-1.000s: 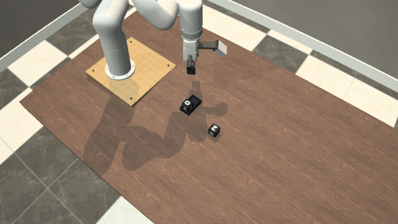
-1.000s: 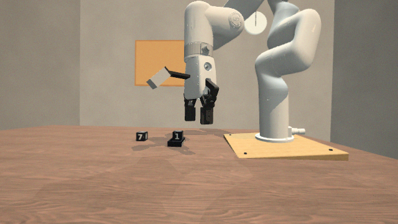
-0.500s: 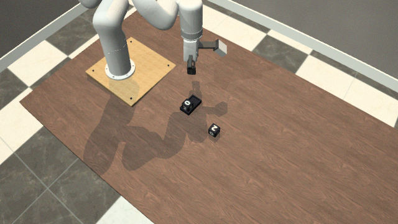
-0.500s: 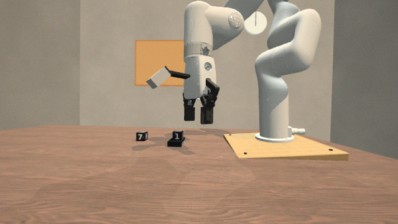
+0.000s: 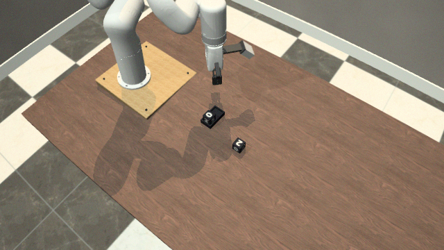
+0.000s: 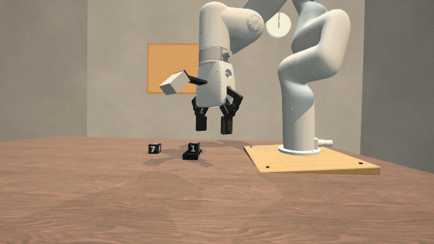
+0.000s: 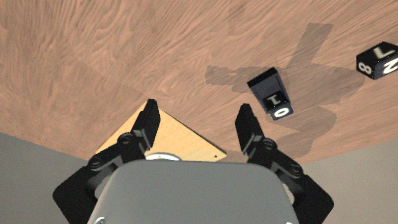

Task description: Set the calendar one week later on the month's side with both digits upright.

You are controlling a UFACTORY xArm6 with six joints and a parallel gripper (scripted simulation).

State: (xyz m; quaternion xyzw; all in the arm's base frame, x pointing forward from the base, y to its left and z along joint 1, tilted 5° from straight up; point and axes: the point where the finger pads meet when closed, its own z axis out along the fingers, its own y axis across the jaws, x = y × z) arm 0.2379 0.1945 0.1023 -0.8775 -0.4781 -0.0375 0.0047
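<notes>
Now: the black cube 90 mm ahead of my hand, 110 mm to the right of it and 70 mm below it. Round my hand: black tray 90 mm ahead, 90 mm to the right, 90 mm below.
</notes>
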